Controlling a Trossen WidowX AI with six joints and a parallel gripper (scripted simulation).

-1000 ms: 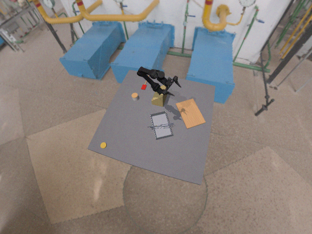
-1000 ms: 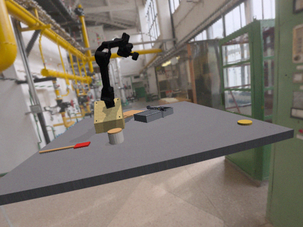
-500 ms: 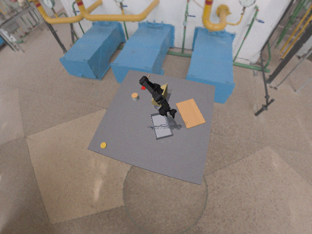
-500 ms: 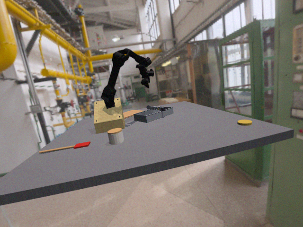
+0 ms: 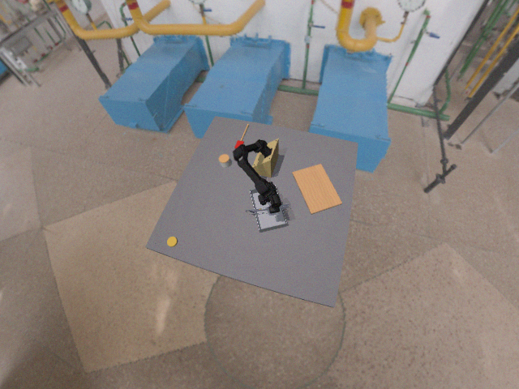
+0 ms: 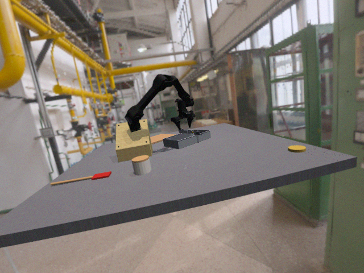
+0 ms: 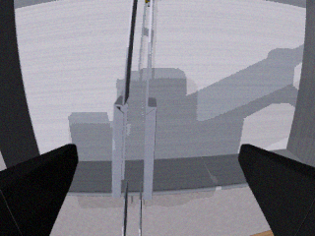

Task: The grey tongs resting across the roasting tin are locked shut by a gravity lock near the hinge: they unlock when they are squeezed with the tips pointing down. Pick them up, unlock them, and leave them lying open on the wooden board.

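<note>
Now: gripper tip 7 cm above the roasting tin and 3 cm to the left of it. The rest, counted from my gripper tip: wooden board (28 cm to the left, 23 cm behind, 9 cm below).
</note>
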